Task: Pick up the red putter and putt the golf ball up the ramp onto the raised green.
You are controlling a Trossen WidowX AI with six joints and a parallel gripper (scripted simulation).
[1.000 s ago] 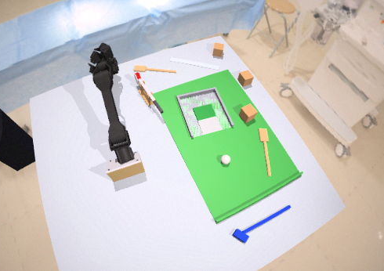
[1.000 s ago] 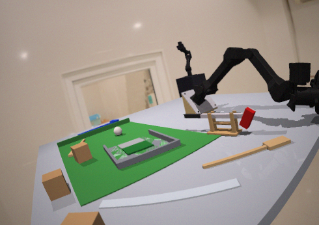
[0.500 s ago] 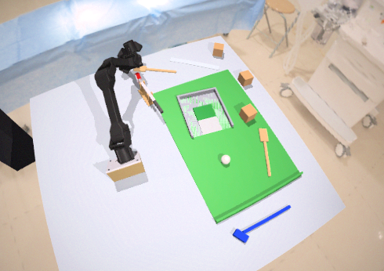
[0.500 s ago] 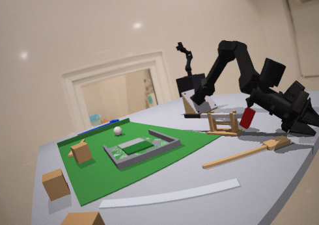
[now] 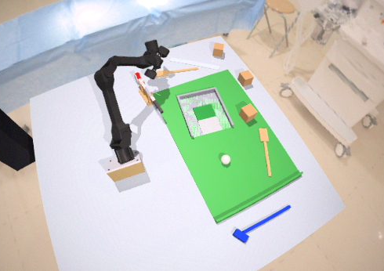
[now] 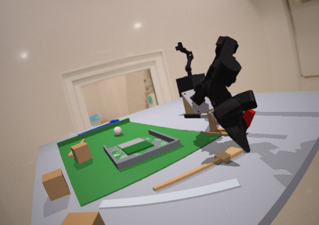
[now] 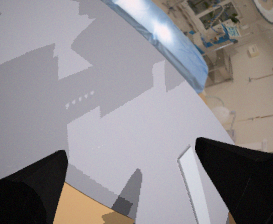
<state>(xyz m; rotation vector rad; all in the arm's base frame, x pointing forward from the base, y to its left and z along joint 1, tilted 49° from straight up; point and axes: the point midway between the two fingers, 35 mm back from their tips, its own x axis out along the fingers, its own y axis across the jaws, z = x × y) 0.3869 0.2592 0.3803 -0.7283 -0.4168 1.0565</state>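
The red putter is 16 cm behind my gripper tip, 18 cm to the right of it and 3 cm above it. The rest, counted from my gripper tip: green mat (7 cm ahead, 56 cm to the right, 3 cm below); white bar (20 cm ahead, 8 cm to the right, 3 cm below); wooden stand (15 cm behind, 17 cm to the right, 1 cm above).
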